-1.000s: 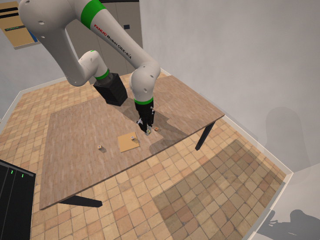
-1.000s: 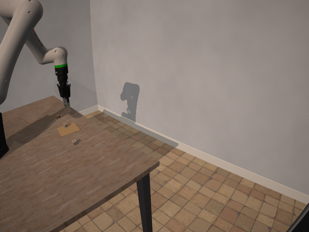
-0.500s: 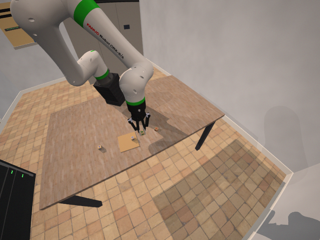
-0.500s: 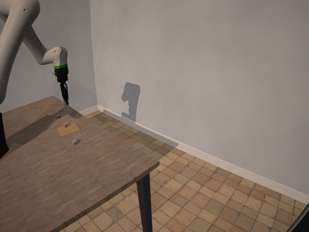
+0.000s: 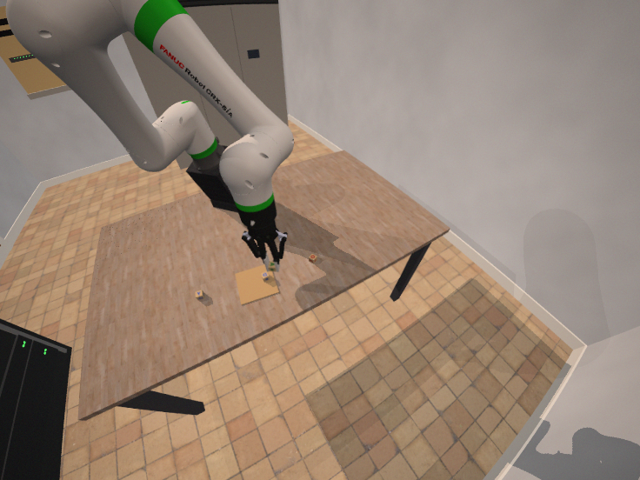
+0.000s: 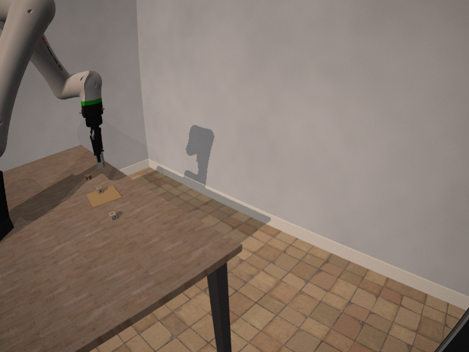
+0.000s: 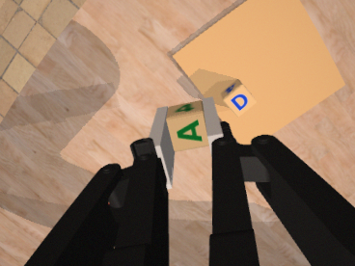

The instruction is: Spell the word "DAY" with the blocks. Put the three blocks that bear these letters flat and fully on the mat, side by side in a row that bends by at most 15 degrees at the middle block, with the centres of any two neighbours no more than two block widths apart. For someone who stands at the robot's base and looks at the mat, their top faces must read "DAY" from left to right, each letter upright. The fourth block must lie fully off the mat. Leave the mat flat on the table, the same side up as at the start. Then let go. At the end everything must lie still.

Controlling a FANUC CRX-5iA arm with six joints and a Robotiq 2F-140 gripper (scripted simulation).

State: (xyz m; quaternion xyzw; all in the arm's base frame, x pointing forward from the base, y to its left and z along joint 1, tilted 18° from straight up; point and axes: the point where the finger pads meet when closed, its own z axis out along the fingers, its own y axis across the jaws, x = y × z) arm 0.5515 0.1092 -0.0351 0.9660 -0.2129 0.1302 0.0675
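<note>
Right now my hand is 4 cm past the tan mat, 7 cm to the left of it and 14 cm above it. From my hand the other things lie so: Y block 6 cm behind, 28 cm to the right, 13 cm below; then O block 5 cm behind, 16 cm to the left, 13 cm below.
</note>
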